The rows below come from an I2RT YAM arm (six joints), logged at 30 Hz.
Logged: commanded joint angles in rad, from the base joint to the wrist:
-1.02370 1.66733 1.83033 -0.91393 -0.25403 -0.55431
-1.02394 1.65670 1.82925 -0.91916 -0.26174 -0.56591
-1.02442 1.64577 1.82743 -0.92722 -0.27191 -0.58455
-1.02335 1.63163 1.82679 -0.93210 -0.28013 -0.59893
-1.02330 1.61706 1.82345 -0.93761 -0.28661 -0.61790
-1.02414 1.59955 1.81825 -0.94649 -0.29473 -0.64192
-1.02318 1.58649 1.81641 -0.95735 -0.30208 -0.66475
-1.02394 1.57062 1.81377 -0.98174 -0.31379 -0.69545
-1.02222 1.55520 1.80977 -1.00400 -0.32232 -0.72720
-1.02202 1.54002 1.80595 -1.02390 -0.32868 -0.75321
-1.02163 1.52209 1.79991 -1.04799 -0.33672 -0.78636
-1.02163 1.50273 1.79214 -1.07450 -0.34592 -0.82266
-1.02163 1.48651 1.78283 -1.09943 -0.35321 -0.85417
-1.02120 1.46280 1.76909 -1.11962 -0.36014 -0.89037
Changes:
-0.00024 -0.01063 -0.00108 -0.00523 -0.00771 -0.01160
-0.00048 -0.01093 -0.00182 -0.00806 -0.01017 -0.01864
0.00107 -0.01414 -0.00064 -0.00488 -0.00822 -0.01438
0.00005 -0.01457 -0.00334 -0.00551 -0.00648 -0.01897
-0.00084 -0.01751 -0.00520 -0.00888 -0.00812 -0.02402
0.00096 -0.01306 -0.00184 -0.01086 -0.00735 -0.02283
-0.00076 -0.01587 -0.00264 -0.02439 -0.01171 -0.03070
0.00172 -0.01542 -0.00400 -0.02226 -0.00853 -0.03175
0.00020 -0.01518 -0.00382 -0.01990 -0.00636 -0.02601
0.00039 -0.01793 -0.00604 -0.02409 -0.00804 -0.03315
0.00000 -0.01936 -0.00777 -0.02651 -0.00920 -0.03630
0.00000 -0.01622 -0.00931 -0.02493 -0.00729 -0.03151
0.00043 -0.02371 -0.01374 -0.02019 -0.00693 -0.03620

